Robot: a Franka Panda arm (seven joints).
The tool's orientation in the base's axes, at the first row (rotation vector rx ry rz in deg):
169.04 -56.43 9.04
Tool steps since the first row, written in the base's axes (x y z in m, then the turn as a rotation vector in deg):
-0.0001 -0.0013 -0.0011 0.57 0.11 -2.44
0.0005 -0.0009 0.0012 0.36 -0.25 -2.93
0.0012 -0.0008 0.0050 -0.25 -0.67 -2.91
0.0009 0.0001 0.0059 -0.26 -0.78 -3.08
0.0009 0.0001 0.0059 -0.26 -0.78 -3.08
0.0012 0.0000 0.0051 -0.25 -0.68 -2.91
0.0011 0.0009 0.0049 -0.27 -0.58 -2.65
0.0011 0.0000 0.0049 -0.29 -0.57 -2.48
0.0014 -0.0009 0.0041 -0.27 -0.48 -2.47
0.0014 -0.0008 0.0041 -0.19 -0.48 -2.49
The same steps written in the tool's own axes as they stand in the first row. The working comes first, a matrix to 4 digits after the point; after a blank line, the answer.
The tool's axes in the first row as the columns of a matrix, in the base's axes (used below as rounded here):
0.7949 -0.6004 0.0874
-0.5977 -0.7996 -0.0578
0.1046 -0.0062 -0.9945

0.0006 0.0011 0.0012 0.13 -0.42 2.47
0.0011 0.0004 -0.0011 0.13 0.00 2.96
0.0020 -0.0001 -0.0048 -0.10 0.70 2.91
0.0013 -0.0007 -0.0058 -0.06 0.80 3.09
0.0013 -0.0007 -0.0058 -0.06 0.80 3.09
0.0015 -0.0008 -0.0050 -0.10 0.71 2.91
0.0008 -0.0014 -0.0048 -0.15 0.64 2.65
0.0014 -0.0007 -0.0048 -0.15 0.65 2.47
0.0021 -0.0001 -0.0039 -0.19 0.56 2.46
0.0020 -0.0002 -0.0039 -0.12 0.51 2.49

